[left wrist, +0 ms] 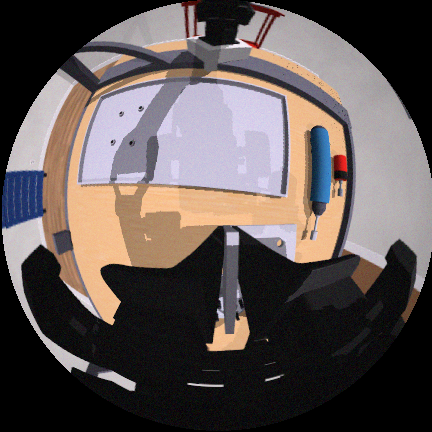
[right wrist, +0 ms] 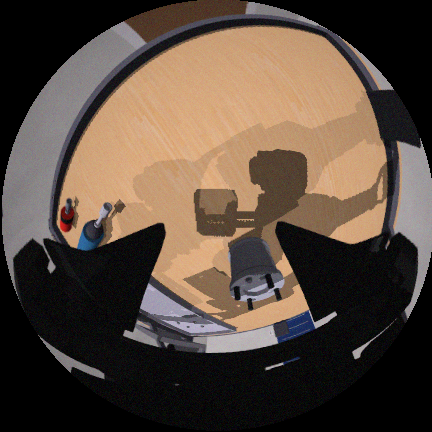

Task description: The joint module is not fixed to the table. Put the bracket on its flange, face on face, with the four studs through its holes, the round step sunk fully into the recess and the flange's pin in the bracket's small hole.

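Seen in the pictures: left gripper, fingertip midpoint: (left wrist: 226, 230); right gripper, fingertip midpoint: (right wrist: 221, 227); left arm's base, origin of the base link: (left wrist: 218, 39).
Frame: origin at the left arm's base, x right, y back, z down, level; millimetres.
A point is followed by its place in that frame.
The joint module (right wrist: 254, 265) {x 239, y -478, z 13 mm} shows in the right wrist view as a dark grey cylinder with a pale flange and several black studs. It stands upright on the table, flange up. My right gripper (right wrist: 221, 227) {x 188, y -513, z 6 mm} is open, its fingers apart on either side of the module's area and not closed on it. My left gripper (left wrist: 226, 230) {x 188, y -315, z -50 mm} is shut on the bracket (left wrist: 230, 280) {x 199, y -326, z -90 mm}, whose narrow grey wall runs between the fingers. A pale plate with a round hole shows behind the right finger. Part of the studded flange seems to show low between the left fingers. The fingers hide most of the bracket.
A white framed panel (left wrist: 225, 107) {x 78, y -164, z 58 mm} (right wrist: 170, 305) {x 168, y -215, z 58 mm} lies on the table (left wrist: 200, 205) {x 205, y -294, z 62 mm} (right wrist: 165, 100) {x 89, y -605, z 62 mm}. A blue-handled tool (left wrist: 320, 162) {x -26, y -332, z 29 mm} (right wrist: 91, 239) {x 11, y -396, z 28 mm} and a small red tool (left wrist: 340, 165) {x -106, y -367, z 35 mm} (right wrist: 66, 218) {x -90, y -392, z 36 mm} lie near a dark raised edge. A blue slatted object (left wrist: 22, 197) stands beyond the table.
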